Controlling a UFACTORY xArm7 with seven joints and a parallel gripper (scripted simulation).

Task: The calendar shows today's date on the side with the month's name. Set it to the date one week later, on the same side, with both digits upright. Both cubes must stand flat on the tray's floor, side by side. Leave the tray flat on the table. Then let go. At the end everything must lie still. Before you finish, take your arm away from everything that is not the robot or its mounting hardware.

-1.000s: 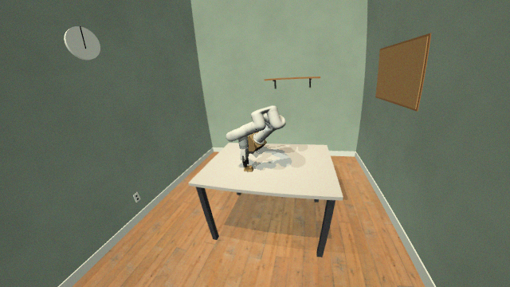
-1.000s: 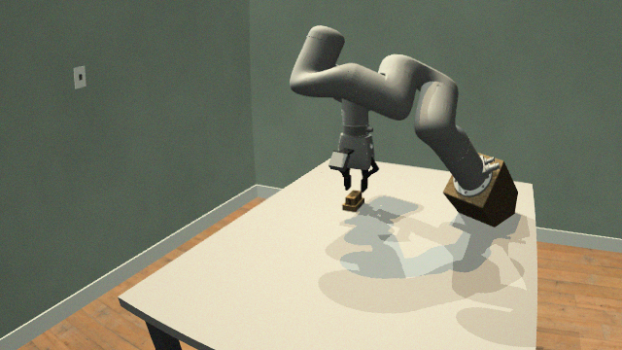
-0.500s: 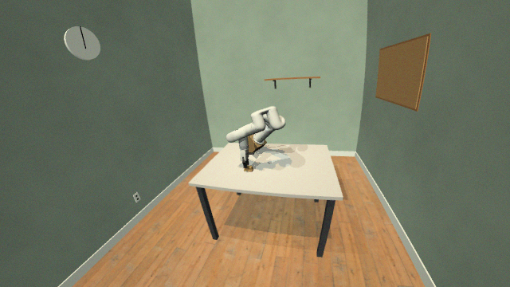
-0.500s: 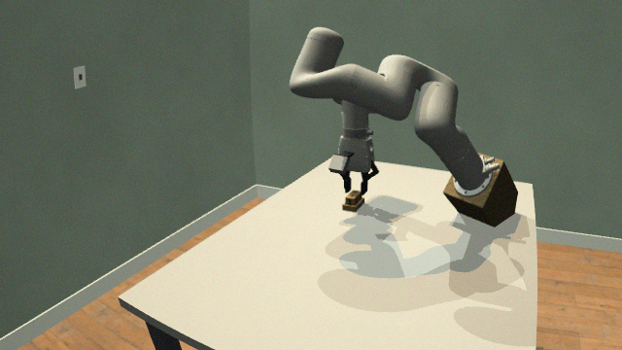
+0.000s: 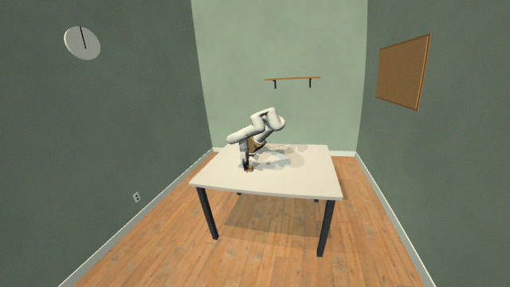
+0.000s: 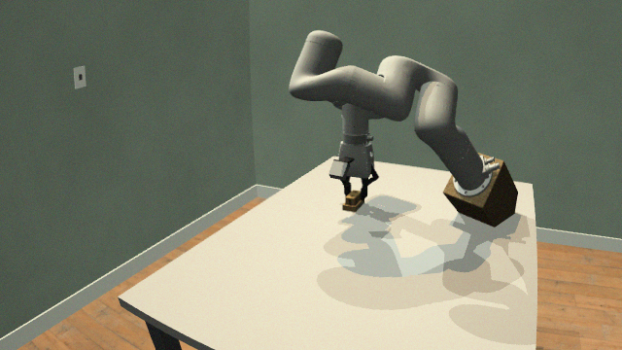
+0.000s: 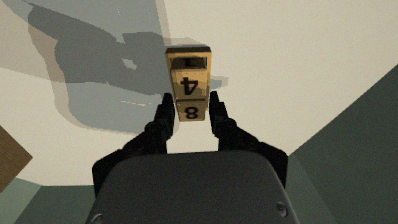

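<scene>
The digit cube lies 2 cm below my hand. Also, from my hand: wooden calendar tray: 2 cm to the left, 3 cm below.
</scene>
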